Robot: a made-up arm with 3 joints. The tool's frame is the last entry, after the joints. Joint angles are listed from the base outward.
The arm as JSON. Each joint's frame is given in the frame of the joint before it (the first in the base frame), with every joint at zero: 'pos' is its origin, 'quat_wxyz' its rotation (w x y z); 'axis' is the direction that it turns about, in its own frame. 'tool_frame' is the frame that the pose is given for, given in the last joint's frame.
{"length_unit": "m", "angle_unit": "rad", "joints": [
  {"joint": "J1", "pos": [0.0, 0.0, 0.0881], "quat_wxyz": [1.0, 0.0, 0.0, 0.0], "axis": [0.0, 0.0, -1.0]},
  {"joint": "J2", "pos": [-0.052, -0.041, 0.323], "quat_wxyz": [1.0, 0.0, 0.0, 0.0], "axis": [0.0, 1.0, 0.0]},
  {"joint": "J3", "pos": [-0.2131, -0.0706, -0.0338], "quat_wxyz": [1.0, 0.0, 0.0, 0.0], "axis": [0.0, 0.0, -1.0]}
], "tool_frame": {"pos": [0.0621, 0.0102, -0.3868], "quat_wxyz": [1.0, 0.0, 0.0, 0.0]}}
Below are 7 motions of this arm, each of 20 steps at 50 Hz.
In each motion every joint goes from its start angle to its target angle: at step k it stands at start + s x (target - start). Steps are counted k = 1, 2, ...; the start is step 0. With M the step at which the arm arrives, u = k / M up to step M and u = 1 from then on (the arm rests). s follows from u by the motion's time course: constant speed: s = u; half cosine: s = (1 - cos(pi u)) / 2; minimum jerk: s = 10 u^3 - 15 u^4 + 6 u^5.
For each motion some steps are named. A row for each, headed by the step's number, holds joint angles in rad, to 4 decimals.
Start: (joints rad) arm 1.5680 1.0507 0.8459
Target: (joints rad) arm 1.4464 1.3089 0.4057
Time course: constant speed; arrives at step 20
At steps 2, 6, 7, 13, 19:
2: 1.5558 1.0765 0.8019
6: 1.5315 1.1282 0.7138
7: 1.5254 1.1411 0.6918
13: 1.4890 1.2185 0.5598
19: 1.4525 1.2960 0.4277

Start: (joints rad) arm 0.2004 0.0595 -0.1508
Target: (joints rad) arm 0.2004 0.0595 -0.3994
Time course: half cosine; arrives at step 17
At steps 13, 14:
13: 0.2004 0.0595 -0.3670
14: 0.2004 0.0595 -0.3808

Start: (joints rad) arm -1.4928 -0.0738 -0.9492
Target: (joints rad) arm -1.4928 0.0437 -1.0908
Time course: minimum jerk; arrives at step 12
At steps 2, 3, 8, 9, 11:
2: -1.4928 -0.0696 -0.9542
3: -1.4928 -0.0616 -0.9639
8: -1.4928 0.0190 -1.0611
9: -1.4928 0.0315 -1.0761
11: -1.4928 0.0431 -1.0901

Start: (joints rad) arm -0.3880 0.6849 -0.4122
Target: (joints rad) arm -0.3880 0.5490 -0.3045
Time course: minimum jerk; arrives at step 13
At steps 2, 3, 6, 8, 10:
2: -0.3880 0.6810 -0.4091
3: -0.3880 0.6734 -0.4031
6: -0.3880 0.6267 -0.3661
8: -0.3880 0.5886 -0.3359
10: -0.3880 0.5605 -0.3136

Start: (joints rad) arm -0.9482 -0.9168 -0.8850
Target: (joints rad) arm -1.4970 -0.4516 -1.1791
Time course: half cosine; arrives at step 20
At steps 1, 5, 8, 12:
1: -0.9516 -0.9139 -0.8868
5: -1.0286 -0.8487 -0.9281
8: -1.1378 -0.7561 -0.9866
12: -1.3074 -0.6123 -1.0775

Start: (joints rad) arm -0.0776 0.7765 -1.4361
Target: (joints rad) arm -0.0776 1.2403 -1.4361
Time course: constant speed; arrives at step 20
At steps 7, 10, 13, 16, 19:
7: -0.0776 0.9388 -1.4361
10: -0.0776 1.0084 -1.4361
13: -0.0776 1.0780 -1.4361
16: -0.0776 1.1475 -1.4361
19: -0.0776 1.2171 -1.4361

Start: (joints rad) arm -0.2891 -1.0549 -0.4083
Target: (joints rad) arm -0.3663 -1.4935 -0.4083
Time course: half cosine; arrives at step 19
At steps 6, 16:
6: -0.3066 -1.1543 -0.4083
16: -0.3616 -1.4671 -0.4083

